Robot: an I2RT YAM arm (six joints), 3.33 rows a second.
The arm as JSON. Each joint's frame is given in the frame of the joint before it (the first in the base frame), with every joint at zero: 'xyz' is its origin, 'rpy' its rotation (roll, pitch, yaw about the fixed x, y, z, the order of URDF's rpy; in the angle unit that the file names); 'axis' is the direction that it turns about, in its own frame. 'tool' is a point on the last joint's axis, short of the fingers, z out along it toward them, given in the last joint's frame.
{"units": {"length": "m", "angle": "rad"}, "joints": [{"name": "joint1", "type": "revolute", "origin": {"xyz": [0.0, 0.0, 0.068], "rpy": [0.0, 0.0, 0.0]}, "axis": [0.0, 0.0, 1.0]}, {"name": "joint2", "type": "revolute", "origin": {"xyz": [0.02, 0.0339, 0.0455], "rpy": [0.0, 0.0, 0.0]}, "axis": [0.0, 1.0, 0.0]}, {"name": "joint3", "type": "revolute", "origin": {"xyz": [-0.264, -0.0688, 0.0], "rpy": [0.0, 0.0, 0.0]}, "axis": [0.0, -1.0, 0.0]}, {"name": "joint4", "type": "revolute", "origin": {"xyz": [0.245, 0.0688, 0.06], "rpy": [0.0, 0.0, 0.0]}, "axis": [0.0, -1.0, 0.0]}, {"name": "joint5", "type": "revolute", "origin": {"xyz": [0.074, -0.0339, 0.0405], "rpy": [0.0, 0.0, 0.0]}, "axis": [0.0, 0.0, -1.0]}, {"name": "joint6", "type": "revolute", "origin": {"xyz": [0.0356, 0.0, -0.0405], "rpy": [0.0, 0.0, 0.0]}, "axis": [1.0, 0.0, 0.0]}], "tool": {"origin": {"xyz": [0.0, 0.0, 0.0], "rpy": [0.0, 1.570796, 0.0]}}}
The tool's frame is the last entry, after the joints.
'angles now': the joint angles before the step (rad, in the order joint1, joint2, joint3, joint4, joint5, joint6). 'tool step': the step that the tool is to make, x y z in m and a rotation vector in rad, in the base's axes. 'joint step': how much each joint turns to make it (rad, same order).
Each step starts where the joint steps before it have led.
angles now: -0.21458, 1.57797, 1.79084, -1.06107, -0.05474, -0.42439
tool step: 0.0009, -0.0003, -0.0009, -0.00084, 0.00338, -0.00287
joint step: 0.00002, 0.00329, 0.00035, -0.00013, 0.00307, 0.00116
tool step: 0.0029, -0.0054, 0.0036, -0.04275, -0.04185, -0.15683
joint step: -0.00006, 0.00022, -0.00008, 0.04913, 0.13042, 0.09303
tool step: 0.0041, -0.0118, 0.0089, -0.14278, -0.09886, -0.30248
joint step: -0.00075, 0.00225, -0.00061, 0.10282, 0.30137, 0.12246
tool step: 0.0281, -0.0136, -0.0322, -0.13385, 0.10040, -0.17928
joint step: 0.00016, 0.10401, -0.01311, 0.04266, 0.23510, 0.00967
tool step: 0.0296, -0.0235, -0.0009, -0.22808, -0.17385, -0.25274
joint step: -0.02293, 0.07957, -0.00132, 0.30519, 0.29335, -0.00307
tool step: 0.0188, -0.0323, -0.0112, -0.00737, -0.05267, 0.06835
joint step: -0.07038, 0.06502, -0.00003, 0.18495, -0.12568, -0.08941
